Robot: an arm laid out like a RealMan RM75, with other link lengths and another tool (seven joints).
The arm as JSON. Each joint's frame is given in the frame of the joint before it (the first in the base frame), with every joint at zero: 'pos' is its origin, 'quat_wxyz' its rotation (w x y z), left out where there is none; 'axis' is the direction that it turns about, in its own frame. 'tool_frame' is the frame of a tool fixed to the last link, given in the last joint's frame.
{
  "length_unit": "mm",
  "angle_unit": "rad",
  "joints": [
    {
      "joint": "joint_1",
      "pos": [
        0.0,
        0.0,
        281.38
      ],
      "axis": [
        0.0,
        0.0,
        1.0
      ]
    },
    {
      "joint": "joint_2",
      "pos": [
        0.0,
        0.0,
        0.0
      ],
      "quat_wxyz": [
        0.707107,
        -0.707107,
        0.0,
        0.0
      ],
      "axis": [
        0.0,
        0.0,
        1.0
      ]
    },
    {
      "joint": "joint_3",
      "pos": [
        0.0,
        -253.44,
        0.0
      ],
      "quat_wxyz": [
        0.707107,
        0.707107,
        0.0,
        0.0
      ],
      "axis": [
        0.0,
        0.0,
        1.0
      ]
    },
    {
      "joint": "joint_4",
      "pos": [
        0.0,
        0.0,
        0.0
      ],
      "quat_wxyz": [
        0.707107,
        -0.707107,
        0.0,
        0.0
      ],
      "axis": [
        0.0,
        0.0,
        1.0
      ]
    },
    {
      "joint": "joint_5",
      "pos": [
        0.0,
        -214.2,
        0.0
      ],
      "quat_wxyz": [
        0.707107,
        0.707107,
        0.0,
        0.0
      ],
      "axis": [
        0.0,
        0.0,
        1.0
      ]
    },
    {
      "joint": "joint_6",
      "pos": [
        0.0,
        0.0,
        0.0
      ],
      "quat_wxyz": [
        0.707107,
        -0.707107,
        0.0,
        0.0
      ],
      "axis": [
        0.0,
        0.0,
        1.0
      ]
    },
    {
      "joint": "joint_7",
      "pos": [
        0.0,
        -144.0,
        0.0
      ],
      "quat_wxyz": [
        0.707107,
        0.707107,
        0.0,
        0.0
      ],
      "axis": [
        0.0,
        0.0,
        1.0
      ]
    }
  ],
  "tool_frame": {
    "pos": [
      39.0,
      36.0,
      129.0
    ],
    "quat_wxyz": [
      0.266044,
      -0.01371,
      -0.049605,
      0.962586
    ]
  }
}
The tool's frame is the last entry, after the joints.
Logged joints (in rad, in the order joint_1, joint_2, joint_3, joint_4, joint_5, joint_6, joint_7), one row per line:
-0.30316 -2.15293 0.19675 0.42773 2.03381 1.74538 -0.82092
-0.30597 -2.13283 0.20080 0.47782 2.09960 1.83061 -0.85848
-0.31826 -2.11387 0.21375 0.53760 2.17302 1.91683 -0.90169
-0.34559 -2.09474 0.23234 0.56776 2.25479 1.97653 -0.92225
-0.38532 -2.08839 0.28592 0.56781 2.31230 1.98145 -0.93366
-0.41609 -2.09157 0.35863 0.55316 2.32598 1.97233 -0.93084
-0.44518 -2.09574 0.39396 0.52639 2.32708 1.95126 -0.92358
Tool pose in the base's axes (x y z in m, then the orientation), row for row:
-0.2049 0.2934 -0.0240 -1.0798 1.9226 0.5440
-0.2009 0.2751 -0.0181 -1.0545 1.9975 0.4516
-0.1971 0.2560 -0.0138 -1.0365 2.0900 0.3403
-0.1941 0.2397 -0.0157 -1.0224 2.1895 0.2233
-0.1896 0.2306 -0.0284 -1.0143 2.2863 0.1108
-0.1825 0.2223 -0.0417 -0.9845 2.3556 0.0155
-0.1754 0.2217 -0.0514 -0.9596 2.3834 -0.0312
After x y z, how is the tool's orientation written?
As a rotation vector, in radians.
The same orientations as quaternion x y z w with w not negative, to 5 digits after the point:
-0.43112 0.76761 0.21720 0.42159
-0.41818 0.79214 0.17909 0.40691
-0.40630 0.81925 0.13339 0.38204
-0.39468 0.84522 0.08620 0.34986
-0.38469 0.86712 0.04202 0.31359
-0.36904 0.88299 0.00581 0.29002
-0.35828 0.88988 -0.01165 0.28215

